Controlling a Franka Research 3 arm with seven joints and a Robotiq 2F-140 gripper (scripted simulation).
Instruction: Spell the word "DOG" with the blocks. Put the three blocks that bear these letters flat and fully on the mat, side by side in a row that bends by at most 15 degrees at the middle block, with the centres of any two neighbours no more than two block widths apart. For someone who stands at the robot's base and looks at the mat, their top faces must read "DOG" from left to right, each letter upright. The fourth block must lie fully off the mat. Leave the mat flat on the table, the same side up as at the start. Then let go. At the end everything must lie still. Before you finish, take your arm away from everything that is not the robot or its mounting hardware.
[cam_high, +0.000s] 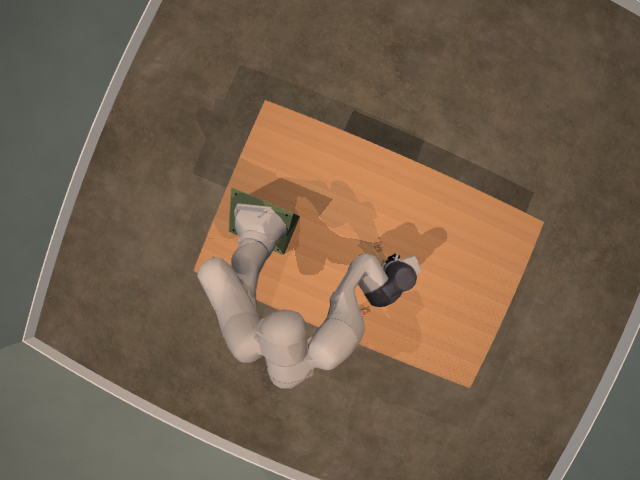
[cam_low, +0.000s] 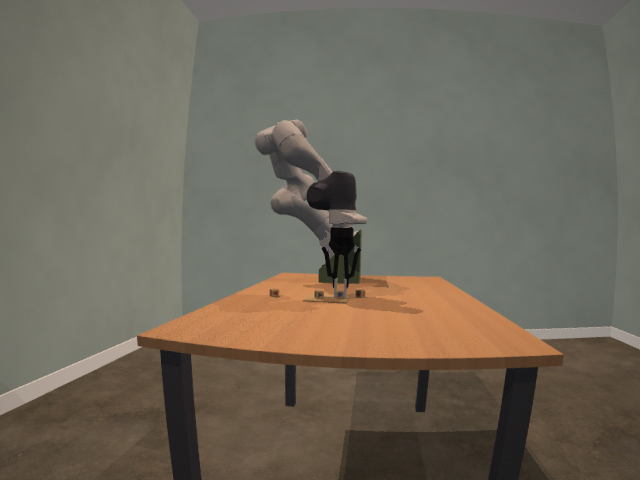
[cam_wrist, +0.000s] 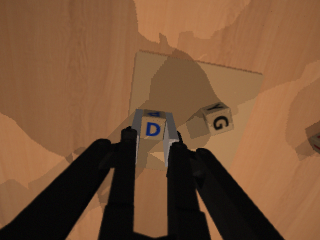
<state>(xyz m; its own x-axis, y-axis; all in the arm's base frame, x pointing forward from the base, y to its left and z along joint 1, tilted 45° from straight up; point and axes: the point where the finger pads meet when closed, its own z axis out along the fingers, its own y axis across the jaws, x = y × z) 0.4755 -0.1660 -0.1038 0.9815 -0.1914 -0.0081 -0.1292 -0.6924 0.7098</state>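
The mat lies 4 cm to the right of my hand and 4 cm below it. The rest, counted from my hand: G block: 1 cm ahead, 7 cm to the right, 2 cm below.
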